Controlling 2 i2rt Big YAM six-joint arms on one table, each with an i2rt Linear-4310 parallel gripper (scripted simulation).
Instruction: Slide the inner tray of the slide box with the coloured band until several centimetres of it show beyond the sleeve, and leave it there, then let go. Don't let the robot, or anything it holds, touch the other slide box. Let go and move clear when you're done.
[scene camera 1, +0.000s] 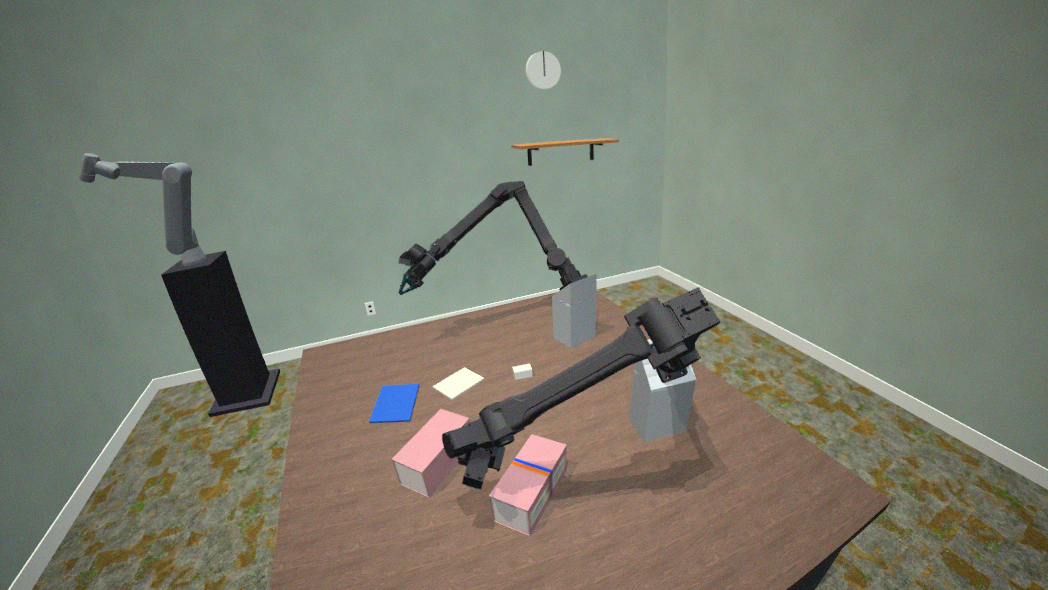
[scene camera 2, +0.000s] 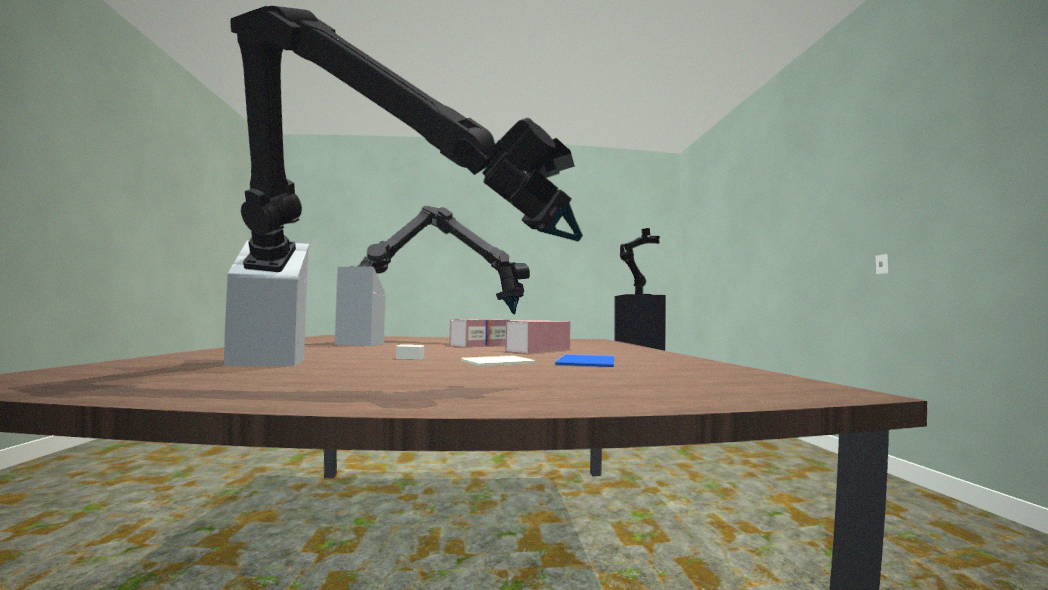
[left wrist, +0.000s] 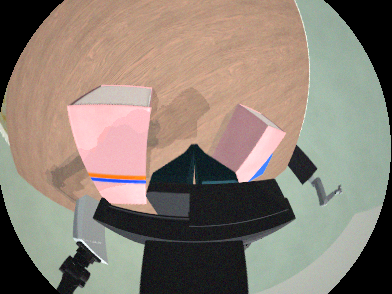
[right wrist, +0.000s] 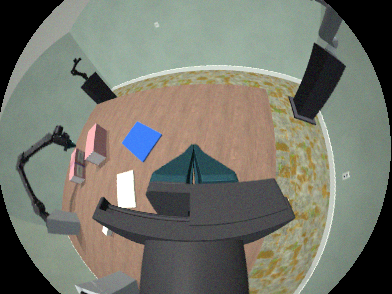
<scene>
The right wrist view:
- my right gripper: 193, 148
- blue pad: 141, 139
</scene>
